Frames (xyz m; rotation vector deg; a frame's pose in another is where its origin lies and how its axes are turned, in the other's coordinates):
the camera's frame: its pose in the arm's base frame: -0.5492 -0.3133 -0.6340 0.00 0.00 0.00
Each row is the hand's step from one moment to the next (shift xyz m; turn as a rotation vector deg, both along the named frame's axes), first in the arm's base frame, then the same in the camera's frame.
Working: the arm's base frame: its pose in the camera's frame: 0.5492 0.3133 0.6340 0.00 0.00 0.00

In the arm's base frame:
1: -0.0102 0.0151 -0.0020 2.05 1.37 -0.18
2: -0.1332 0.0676 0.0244 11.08 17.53 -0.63
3: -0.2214 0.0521 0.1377 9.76 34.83 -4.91
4: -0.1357 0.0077 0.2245 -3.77 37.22 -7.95
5: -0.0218 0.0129 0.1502 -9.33 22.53 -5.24
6: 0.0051 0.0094 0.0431 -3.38 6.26 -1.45
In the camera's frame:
1: -0.0102 0.0151 -0.0020 2.05 1.37 -0.18
2: -0.1332 0.0676 0.0244 11.08 17.53 -0.63
3: -0.2214 0.0521 0.1377 9.76 34.83 -4.91
4: -0.1357 0.0077 0.2245 -3.77 37.22 -7.95
5: -0.0218 0.0129 0.1502 -9.33 22.53 -5.24
6: 0.0051 0.0094 0.0431 -3.38 6.26 -1.45

